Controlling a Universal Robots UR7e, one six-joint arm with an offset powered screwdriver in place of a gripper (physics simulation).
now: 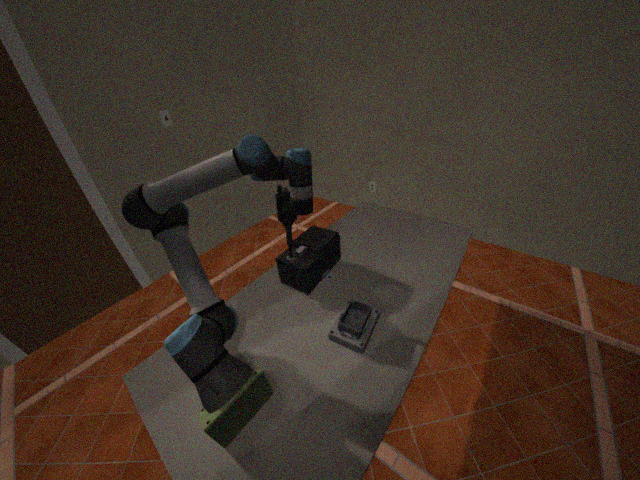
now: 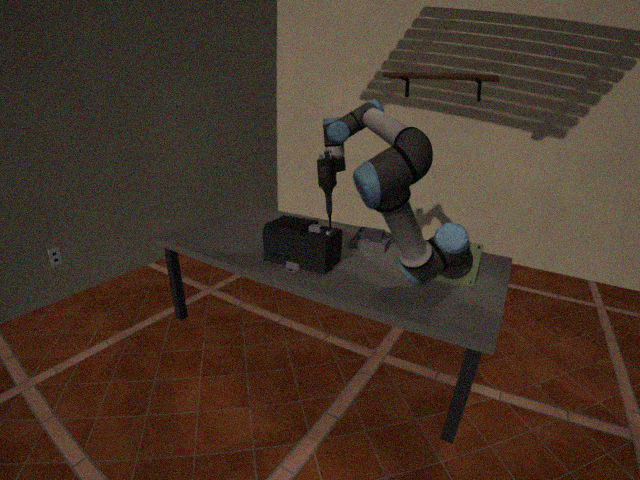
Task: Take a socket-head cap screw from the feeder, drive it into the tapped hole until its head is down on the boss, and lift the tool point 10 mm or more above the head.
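Note:
The screw feeder, a black box [image 1: 312, 258] [image 2: 299, 245], stands on the table with small light parts on its top. My gripper, the powered screwdriver [image 1: 291, 253] [image 2: 330, 227], points straight down with its tip at the near end of the feeder's top, at or just above the pick-up spot. Whether a screw is on the tip is too small to tell. The dark boss on its grey base plate [image 1: 354, 321] [image 2: 373, 236] stands on the table apart from the tool, between the feeder and the arm's base side. Its tapped hole cannot be made out.
The grey table [image 1: 289, 330] [image 2: 413, 312] carries everything. The arm's base is on a green plate [image 1: 240, 408] [image 2: 476, 266] at one end. The feeder's raised rear part [image 1: 324, 235] stands beside the tool. A wall rail [image 2: 442, 76] is behind the arm. The light is dim, with shadows across the table.

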